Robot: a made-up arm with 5 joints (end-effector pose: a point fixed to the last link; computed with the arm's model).
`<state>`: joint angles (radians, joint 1 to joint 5).
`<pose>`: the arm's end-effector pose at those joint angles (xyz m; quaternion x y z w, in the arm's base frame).
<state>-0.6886 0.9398 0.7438 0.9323 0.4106</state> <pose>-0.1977 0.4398 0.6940 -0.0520 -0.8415 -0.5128 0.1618</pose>
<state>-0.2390 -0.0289 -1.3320 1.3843 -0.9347</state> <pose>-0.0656 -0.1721 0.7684 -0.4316 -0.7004 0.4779 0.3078</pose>
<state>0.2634 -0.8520 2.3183 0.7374 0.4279</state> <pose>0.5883 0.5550 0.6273 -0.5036 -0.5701 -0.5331 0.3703</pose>
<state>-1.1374 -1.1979 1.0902 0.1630 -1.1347</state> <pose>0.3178 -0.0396 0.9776 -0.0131 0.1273 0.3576 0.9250</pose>
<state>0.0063 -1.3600 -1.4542 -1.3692 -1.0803</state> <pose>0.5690 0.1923 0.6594 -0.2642 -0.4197 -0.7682 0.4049</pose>
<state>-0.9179 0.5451 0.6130 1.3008 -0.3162</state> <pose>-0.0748 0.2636 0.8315 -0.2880 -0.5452 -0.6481 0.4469</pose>
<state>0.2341 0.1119 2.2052 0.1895 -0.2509</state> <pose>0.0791 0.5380 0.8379 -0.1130 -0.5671 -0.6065 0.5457</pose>
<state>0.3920 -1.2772 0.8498 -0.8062 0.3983</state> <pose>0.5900 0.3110 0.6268 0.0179 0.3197 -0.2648 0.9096</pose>
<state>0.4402 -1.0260 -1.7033 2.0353 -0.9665</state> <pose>0.3575 0.0068 0.7297 -0.1552 -0.4834 0.6505 0.5648</pose>
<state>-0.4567 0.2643 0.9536 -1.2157 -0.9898</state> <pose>-0.1063 0.0895 0.8872 0.0407 -0.2366 0.3665 0.8989</pose>
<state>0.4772 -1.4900 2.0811 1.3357 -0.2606</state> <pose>0.6025 0.3072 0.1070 -0.9419 -0.1556 -0.2323 0.1860</pose>
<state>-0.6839 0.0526 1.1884 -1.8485 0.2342</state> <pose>0.1824 -0.1642 0.8944 0.7829 0.0163 0.1153 0.6112</pose>
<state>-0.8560 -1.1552 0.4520 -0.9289 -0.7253</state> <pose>0.4447 -0.0763 0.9063 0.3778 0.2517 0.6416 0.6182</pose>
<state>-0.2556 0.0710 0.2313 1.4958 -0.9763</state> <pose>-0.0491 0.2537 0.5955 -0.6731 -0.5154 -0.2769 0.4524</pose>
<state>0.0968 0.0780 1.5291 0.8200 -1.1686</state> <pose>0.1538 0.4873 0.6567 -0.5842 -0.1714 -0.5305 0.5898</pose>
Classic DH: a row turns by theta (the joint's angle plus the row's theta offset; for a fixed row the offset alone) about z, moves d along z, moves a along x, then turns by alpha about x. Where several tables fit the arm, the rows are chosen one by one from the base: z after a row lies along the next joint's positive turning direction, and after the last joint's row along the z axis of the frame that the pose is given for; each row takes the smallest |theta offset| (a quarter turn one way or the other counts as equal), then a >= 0, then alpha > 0; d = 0 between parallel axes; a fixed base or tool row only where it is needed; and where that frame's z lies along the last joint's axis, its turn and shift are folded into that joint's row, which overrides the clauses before.
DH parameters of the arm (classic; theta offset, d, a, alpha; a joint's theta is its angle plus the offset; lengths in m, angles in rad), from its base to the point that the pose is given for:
base (fixed): -1.5708 0.476 0.024 1.5708
joint 1: -1.5708 -0.15 0.021 -1.5708
joint 2: -0.8693 -0.0448 -0.1834 -1.0957
joint 3: 0 -0.3315 0.1542 1.0957
joint 4: 0.8323 0.0185 -0.1524 -1.6555
joint 5: 1.3103 -0.1232 0.1238 -2.3244
tool (fixed): -1.0725 0.0487 0 0

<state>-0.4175 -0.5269 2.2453 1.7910 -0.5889</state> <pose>0.5791 0.1782 0.8117 -0.6913 0.1177 -0.6773 0.2224</pose>
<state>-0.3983 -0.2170 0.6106 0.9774 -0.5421</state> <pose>-0.0259 0.3120 0.8096 -0.4394 -0.4522 -0.1825 0.7544</pose>
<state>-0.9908 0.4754 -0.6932 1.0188 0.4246</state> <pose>-0.4050 -0.0666 0.5863 0.1008 -0.8706 0.0796 0.4750</pose>
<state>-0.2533 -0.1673 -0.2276 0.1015 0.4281</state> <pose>-0.1141 0.0931 1.0157 0.1211 -0.3050 0.2944 0.8976</pose>
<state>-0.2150 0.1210 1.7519 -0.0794 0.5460</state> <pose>-0.1081 0.3012 0.9763 0.2819 -0.6416 -0.5249 0.4831</pose>
